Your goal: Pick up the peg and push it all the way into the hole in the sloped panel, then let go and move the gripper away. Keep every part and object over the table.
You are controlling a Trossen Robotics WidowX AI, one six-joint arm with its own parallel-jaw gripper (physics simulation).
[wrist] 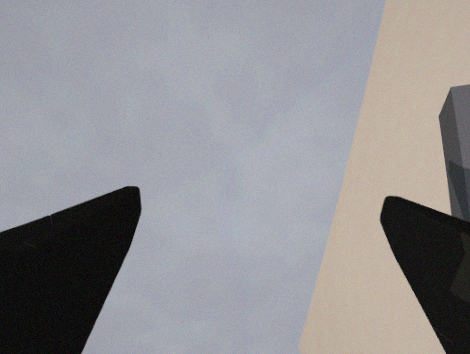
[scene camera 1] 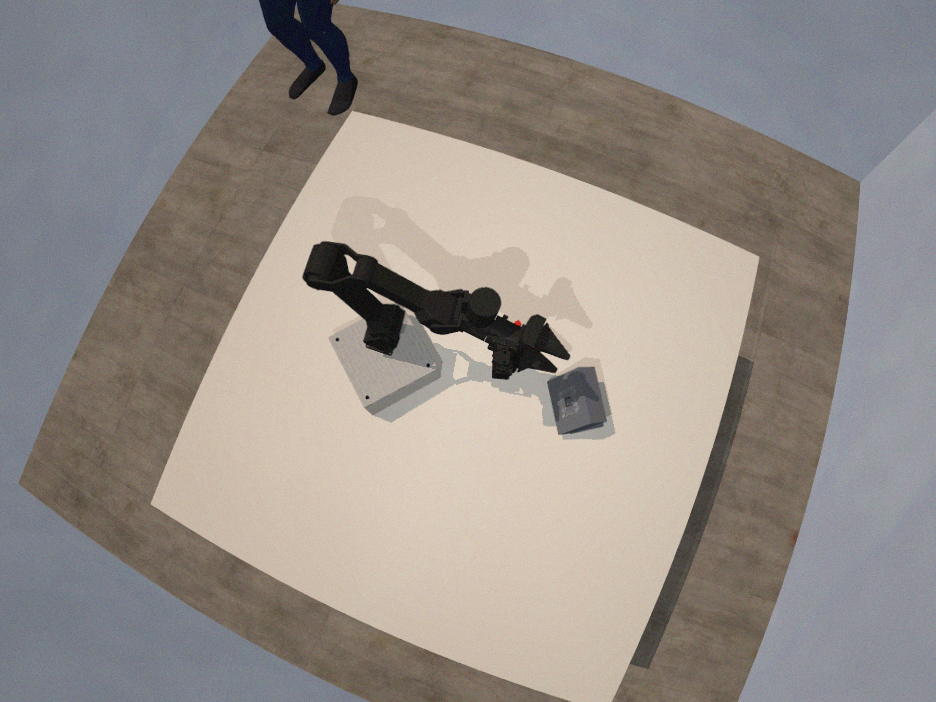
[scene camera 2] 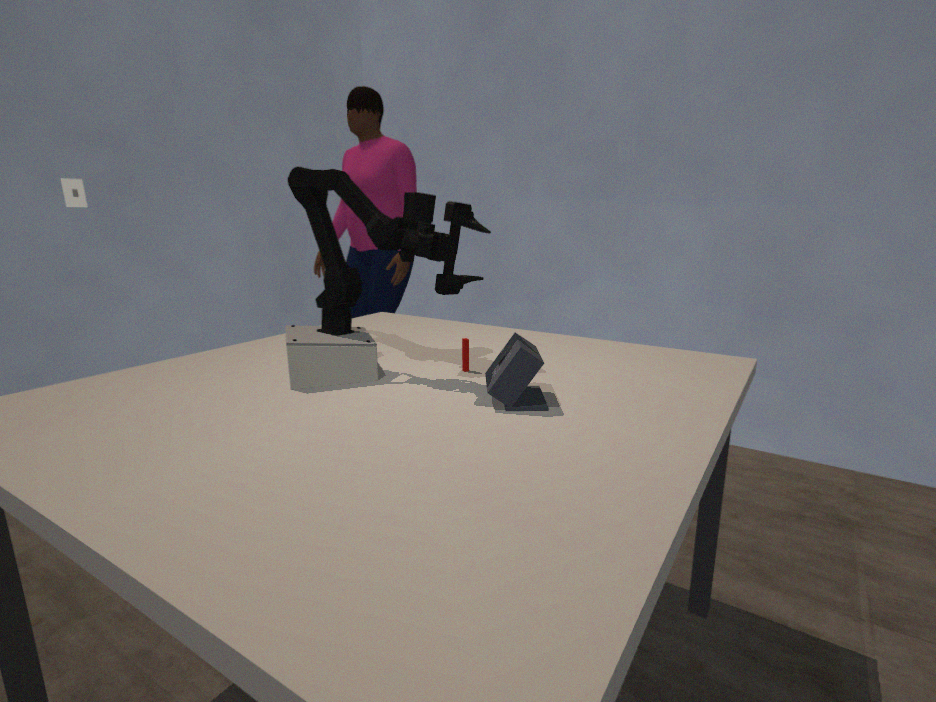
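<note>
The red peg stands upright on the table; the arm hides most of it in scene camera 1. The dark grey block with the sloped panel stands on the table near the peg. A small square hole shows in the panel's face. In the wrist view part of the block shows at the right edge. My gripper is open and empty, high above the table, pointing roughly level, with its fingers one above the other in scene camera 2. The peg does not show in the wrist view.
The arm's light grey base box stands on the pale table. A person stands beyond the table's edge, behind the arm in scene camera 2.
</note>
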